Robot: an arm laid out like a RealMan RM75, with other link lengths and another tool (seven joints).
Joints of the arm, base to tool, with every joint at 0 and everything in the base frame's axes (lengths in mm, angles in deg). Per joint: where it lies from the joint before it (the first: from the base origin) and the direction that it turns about. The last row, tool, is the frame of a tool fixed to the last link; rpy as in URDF.
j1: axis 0 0 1 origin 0 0 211.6
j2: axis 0 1 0 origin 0 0 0
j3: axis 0 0 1 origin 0 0 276.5
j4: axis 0 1 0 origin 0 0 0
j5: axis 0 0 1 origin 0 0 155.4
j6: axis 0 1 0 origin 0 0 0
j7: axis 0 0 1 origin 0 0 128.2
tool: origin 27 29 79 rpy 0 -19 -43.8
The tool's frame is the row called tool.
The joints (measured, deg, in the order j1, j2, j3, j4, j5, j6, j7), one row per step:
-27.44, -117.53, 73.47, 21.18, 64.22, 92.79, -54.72
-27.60, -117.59, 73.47, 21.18, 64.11, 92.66, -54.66
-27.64, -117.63, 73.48, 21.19, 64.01, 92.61, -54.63
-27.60, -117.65, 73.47, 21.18, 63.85, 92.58, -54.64
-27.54, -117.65, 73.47, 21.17, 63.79, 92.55, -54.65
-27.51, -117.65, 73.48, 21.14, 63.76, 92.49, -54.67
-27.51, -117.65, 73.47, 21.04, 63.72, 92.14, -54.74
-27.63, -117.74, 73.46, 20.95, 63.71, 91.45, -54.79
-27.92, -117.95, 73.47, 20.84, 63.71, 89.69, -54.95
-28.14, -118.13, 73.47, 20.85, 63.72, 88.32, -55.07
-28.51, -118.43, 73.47, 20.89, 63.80, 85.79, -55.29
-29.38, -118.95, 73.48, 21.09, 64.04, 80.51, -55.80
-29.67, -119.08, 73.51, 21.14, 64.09, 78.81, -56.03
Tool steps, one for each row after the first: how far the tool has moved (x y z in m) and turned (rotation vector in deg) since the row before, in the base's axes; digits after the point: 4 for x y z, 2 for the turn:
0.0009, 0.0008, -0.0002, 0.12, -0.03, -0.06
0.0004, 0.0003, 0.0000, 0.08, -0.06, 0.00
0.0000, 0.0003, 0.0003, 0.09, -0.12, 0.14
-0.0003, 0.0001, 0.0001, 0.03, -0.03, 0.12
-0.0003, 0.0001, -0.0001, 0.00, 0.01, 0.12
-0.0007, 0.0011, -0.0006, 0.03, 0.15, 0.40
-0.0003, 0.0021, -0.0016, 0.09, 0.31, 0.50
-0.0009, 0.0052, -0.0039, 0.23, 0.83, 1.19
-0.0005, 0.0040, -0.0030, 0.23, 0.64, 0.85
-0.0014, 0.0071, -0.0054, 0.42, 1.26, 1.56
-0.0034, 0.0149, -0.0102, 0.94, 2.74, 3.06
-0.0014, 0.0049, -0.0029, 0.28, 0.87, 1.03

